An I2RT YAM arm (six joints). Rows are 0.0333 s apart.
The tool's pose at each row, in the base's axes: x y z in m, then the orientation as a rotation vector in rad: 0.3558 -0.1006 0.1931 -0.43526 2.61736 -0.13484; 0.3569 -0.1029 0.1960 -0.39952 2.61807 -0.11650; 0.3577 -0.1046 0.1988 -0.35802 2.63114 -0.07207; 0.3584 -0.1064 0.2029 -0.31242 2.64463 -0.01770; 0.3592 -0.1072 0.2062 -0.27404 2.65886 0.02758; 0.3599 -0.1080 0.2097 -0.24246 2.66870 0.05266
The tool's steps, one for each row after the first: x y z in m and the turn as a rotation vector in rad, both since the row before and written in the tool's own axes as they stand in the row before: -0.0014 -0.0030 -0.0020 -0.00580 -0.00542 0.02856; -0.0014 -0.0023 -0.0021 -0.02482 0.00327 0.03815; -0.0020 -0.0024 -0.0033 -0.03116 0.00354 0.04266; -0.0020 -0.0012 -0.0026 -0.02621 0.00710 0.03589; -0.0020 -0.0010 -0.0029 -0.01284 0.00550 0.02720
